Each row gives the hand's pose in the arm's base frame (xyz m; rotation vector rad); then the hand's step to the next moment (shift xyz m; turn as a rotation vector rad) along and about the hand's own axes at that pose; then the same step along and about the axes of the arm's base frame.
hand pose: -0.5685 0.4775 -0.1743 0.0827 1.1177 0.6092
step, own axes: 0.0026 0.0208 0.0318 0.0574 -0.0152 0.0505
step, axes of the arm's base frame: 0.0195 0.0261 0.0197 0.0666 0.0277 -0.0295
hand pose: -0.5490 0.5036 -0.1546 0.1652 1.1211 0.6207
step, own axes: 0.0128 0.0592 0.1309 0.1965 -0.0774 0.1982
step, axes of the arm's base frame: 0.0961 0.0790 0.0730 0.2601 0.0785 -0.1004
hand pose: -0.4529 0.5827 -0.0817 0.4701 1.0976 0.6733
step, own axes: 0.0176 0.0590 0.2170 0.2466 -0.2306 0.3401
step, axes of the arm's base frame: 0.1893 0.0498 0.1121 0.4453 0.0016 -0.1771
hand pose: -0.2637 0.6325 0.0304 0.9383 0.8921 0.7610
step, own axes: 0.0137 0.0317 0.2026 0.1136 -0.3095 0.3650
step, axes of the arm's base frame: 0.1806 -0.0452 0.0870 0.4225 -0.1516 -0.2011
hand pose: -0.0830 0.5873 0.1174 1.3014 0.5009 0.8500
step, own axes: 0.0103 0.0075 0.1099 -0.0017 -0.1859 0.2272
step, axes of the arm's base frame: 0.0864 -0.0605 0.0334 0.2169 -0.1505 -0.1284
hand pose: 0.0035 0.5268 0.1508 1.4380 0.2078 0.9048
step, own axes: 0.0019 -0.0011 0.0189 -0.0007 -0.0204 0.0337
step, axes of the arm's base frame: 0.0136 -0.0130 0.0031 0.0290 -0.0235 -0.0127
